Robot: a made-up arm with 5 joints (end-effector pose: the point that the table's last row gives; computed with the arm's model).
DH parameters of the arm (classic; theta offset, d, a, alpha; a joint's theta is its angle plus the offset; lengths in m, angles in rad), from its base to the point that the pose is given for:
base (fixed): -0.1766 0 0.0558 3.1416
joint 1: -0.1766 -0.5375 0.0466 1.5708
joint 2: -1.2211 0 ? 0
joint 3: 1.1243 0 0.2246 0
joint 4: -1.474 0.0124 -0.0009 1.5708
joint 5: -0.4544 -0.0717 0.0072 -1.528
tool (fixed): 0.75 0.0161 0 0
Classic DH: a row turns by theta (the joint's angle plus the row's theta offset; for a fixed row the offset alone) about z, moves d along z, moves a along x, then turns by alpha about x.
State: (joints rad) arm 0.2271 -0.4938 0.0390 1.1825 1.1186
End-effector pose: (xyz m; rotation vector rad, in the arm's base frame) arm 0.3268 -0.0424 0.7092 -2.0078 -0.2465 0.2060
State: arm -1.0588 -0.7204 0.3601 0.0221 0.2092
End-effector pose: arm 0.1660 0.2413 0.7686 -0.5156 -1.2525 0.0043
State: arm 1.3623 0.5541 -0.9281 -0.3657 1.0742
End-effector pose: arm 0.1638 -0.3809 0.7497 2.5567 -0.1659 1.5471
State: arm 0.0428 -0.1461 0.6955 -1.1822 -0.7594
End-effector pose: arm 0.3726 -0.0121 0.5987 -0.0713 -0.7793 -0.9267
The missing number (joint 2, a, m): 0.1062
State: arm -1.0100 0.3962 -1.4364 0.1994 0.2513
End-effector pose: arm 0.1671 0.2190 0.8785 -0.2034 -1.4663 -0.3937
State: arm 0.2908 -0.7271 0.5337 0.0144 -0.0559
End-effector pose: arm 0.3395 -0.0711 0.7262 -1.0250 -0.4977 -1.0686
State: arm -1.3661 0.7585 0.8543 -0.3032 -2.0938
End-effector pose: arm 0.0952 0.1599 0.2926 -0.6432 1.2287 -0.1985
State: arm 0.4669 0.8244 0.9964 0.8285 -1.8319
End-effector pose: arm 0.0987 -0.0359 0.3173 0.2571 -2.8245 1.3189
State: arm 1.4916 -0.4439 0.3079 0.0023 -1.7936
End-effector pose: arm 0.0773 -0.3336 0.7116 0.7261 -0.4766 -2.1679
